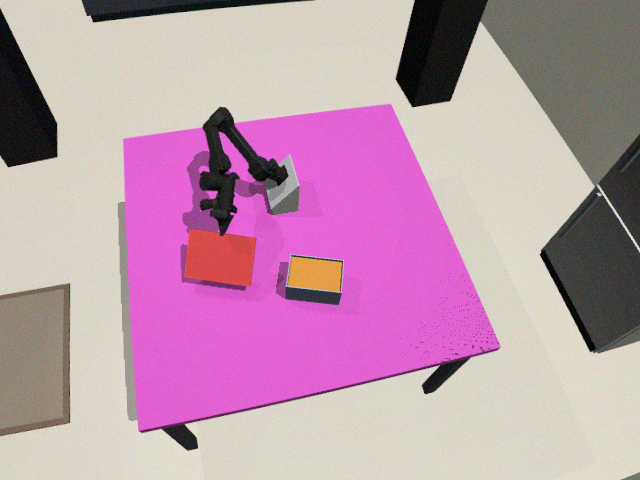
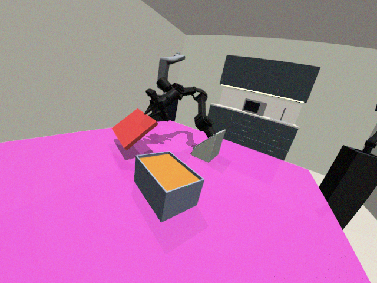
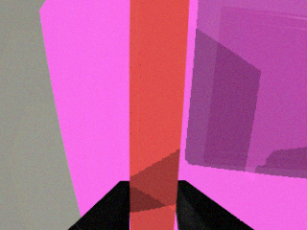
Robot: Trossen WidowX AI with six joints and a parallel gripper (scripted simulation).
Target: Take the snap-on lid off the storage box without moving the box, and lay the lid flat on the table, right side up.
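My gripper tip is now 6 cm short of the red lid, 5 cm above it and 3 cm to the left of it. Round my gripper tip: grey-blue storage box (29 cm to the left, 20 cm ahead, 13 cm below).
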